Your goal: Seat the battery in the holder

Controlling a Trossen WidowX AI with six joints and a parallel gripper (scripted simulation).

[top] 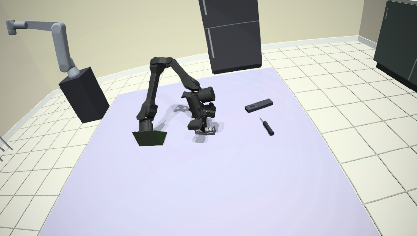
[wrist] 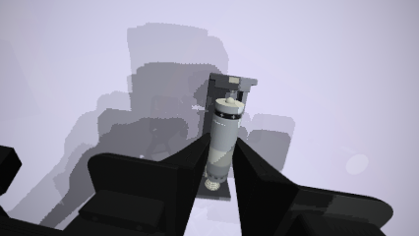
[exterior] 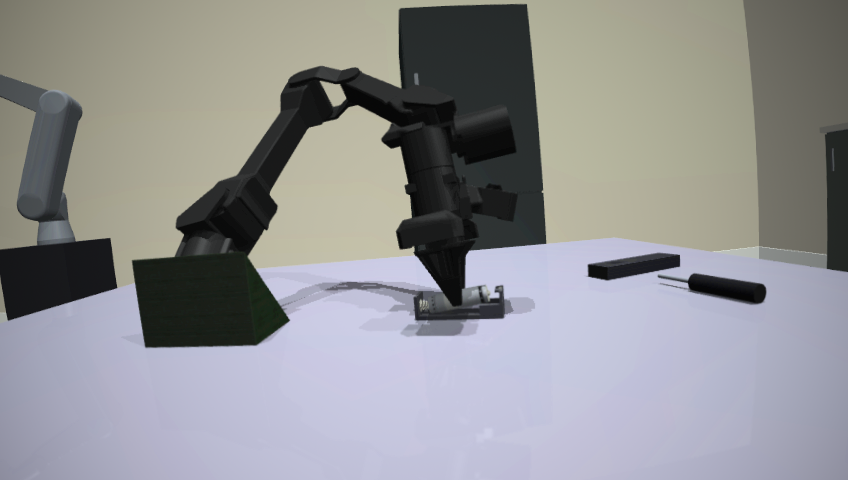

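The battery is 10 mm above my gripper tip. The rest, counted from my gripper tip: black screwdriver 300 mm ahead, 30 mm to the right; then flat black bar 320 mm ahead, 140 mm to the left.
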